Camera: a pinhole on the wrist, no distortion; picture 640 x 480 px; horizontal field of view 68.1 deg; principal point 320.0 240.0 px. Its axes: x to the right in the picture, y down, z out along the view. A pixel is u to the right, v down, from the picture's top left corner.
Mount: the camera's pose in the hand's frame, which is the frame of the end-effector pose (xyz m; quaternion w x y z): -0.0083 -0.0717 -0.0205 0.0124 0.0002 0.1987 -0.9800
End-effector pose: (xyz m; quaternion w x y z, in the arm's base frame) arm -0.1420 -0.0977 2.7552 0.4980 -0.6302 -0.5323 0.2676
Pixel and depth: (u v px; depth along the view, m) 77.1 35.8 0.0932
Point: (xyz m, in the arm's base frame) -0.2294 -0.0377 2.7971
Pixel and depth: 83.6 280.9 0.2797
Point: -0.3822 0.0929 2.8805
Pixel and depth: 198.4 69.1 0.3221
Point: -0.4356 0.0756 2.7335
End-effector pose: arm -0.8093 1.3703 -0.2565 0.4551 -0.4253 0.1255 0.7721
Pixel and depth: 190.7 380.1 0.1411
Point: -0.7342 1.5345 -0.1927
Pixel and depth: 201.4 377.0 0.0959
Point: -0.7356 1.4878 -0.2089
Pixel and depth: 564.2 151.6 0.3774
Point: -0.8273 1.5426 0.1450
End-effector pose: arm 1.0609 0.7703 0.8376 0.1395 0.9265 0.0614 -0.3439
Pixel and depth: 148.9 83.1 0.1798
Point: 0.9808 0.8019 0.6603
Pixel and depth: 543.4 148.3 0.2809
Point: 0.7659 0.8180 0.7133
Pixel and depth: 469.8 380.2 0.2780
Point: 0.8106 0.9535 0.6956
